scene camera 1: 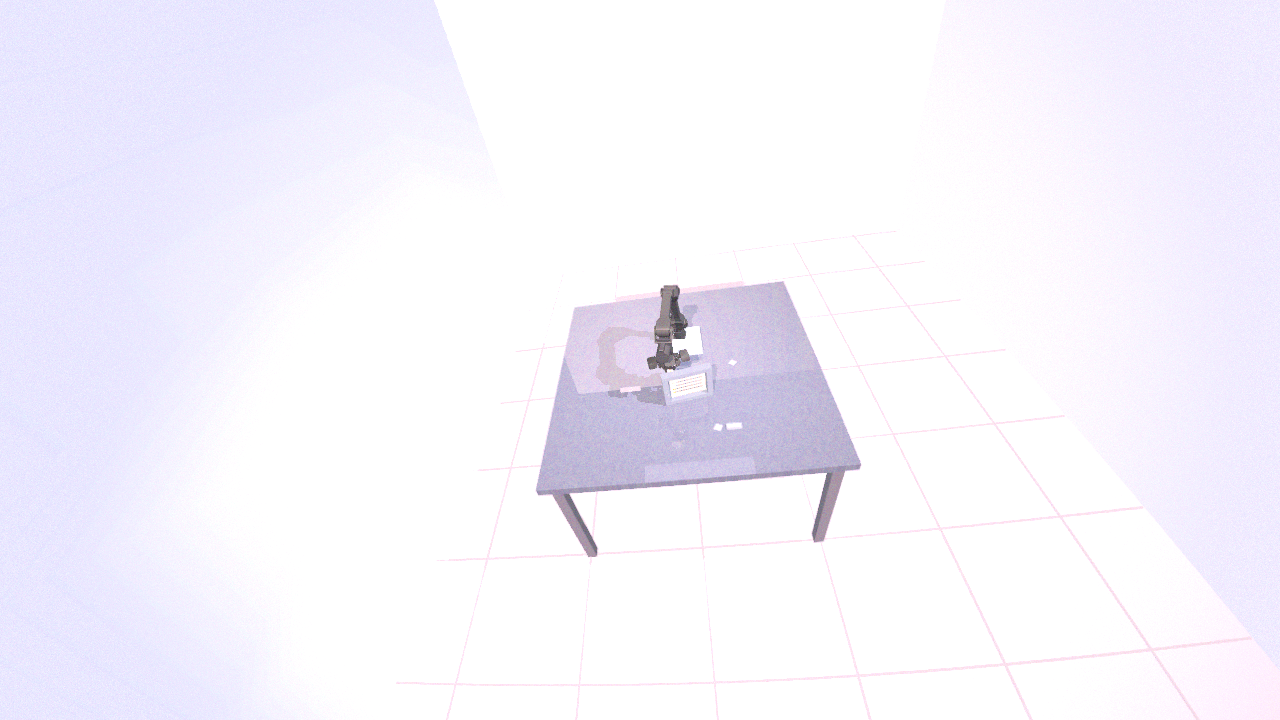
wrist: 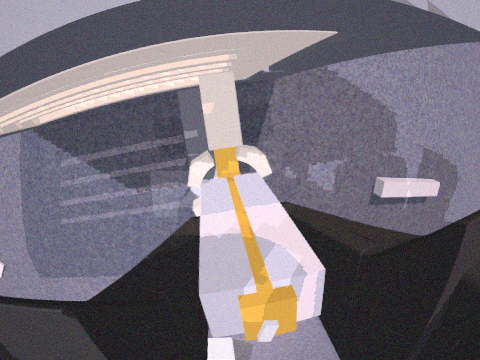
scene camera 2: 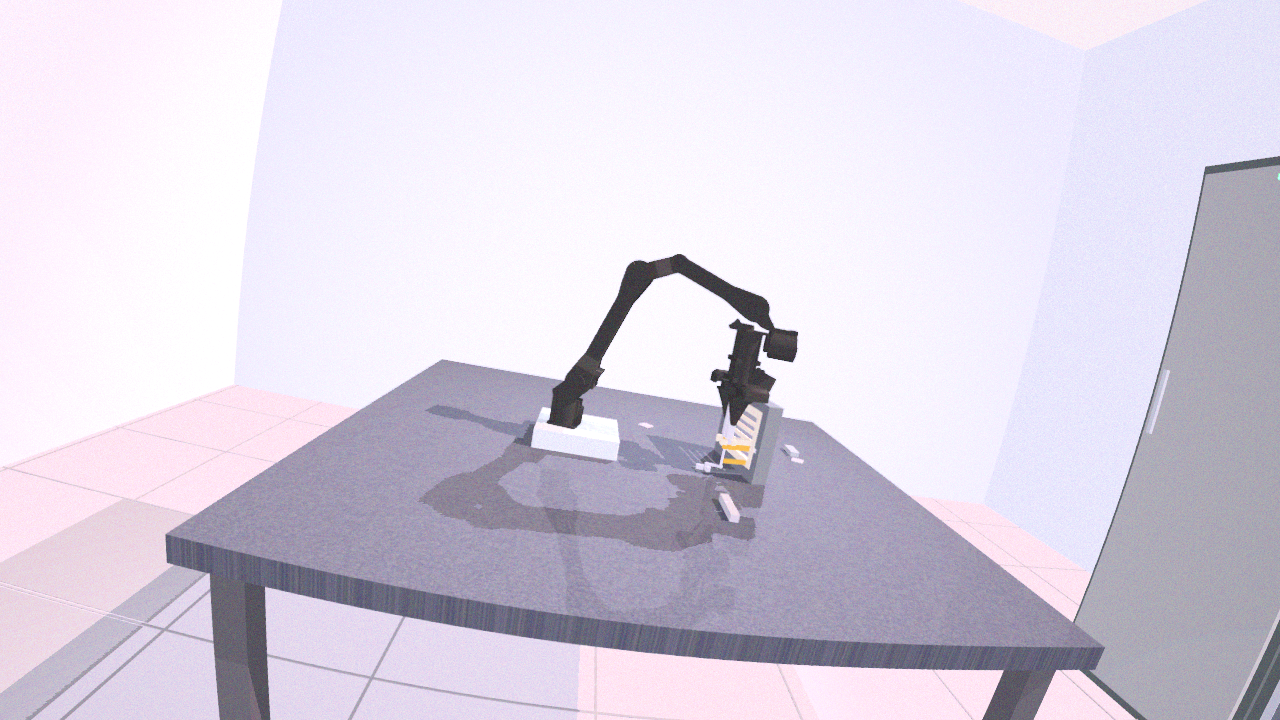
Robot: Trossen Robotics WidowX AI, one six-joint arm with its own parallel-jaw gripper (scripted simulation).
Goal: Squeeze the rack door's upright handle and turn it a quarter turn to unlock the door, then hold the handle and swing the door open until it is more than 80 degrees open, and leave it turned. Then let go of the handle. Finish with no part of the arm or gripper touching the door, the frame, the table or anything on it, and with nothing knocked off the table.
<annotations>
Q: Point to a slatted door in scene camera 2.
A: At 737, 444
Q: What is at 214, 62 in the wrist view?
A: A slatted door.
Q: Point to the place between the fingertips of my gripper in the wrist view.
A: At 240, 221
</annotations>
